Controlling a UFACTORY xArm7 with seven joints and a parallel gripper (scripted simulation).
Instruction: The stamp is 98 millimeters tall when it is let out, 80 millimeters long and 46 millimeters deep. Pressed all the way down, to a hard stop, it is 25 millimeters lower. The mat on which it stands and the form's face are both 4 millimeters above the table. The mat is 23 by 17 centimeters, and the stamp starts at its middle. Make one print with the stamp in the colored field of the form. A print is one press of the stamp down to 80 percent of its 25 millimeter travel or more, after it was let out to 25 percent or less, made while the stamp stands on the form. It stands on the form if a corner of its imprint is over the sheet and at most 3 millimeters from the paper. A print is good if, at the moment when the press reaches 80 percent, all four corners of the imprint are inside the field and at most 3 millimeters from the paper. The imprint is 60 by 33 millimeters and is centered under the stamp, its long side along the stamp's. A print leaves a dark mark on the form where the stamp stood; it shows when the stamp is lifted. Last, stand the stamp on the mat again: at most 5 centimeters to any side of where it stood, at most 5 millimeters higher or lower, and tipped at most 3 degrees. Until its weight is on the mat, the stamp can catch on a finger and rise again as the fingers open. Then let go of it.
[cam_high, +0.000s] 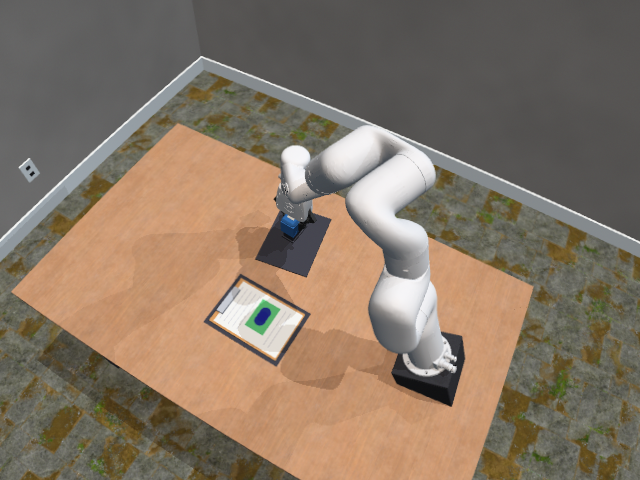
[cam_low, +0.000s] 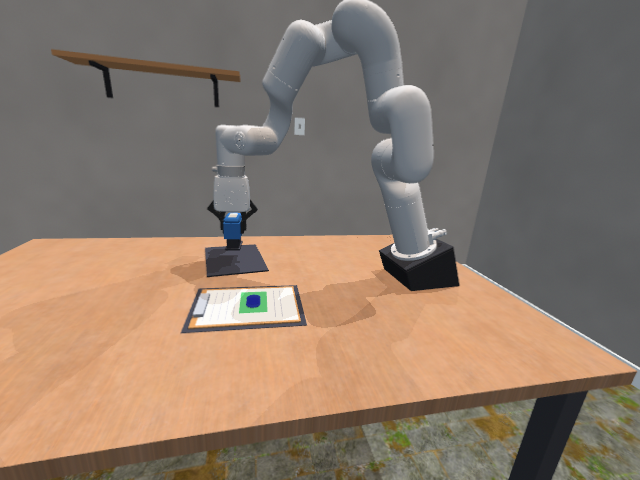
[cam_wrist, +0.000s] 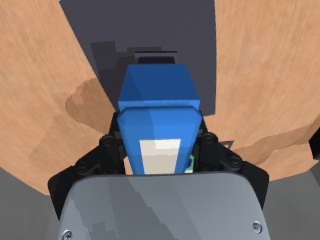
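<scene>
My gripper is now 11 cm above the dark mat. The rest, counted from my hand: blue stamp (2 cm below); then form (8 cm behind, 27 cm to the left, 10 cm below); then black stamp base (5 cm below).
</scene>
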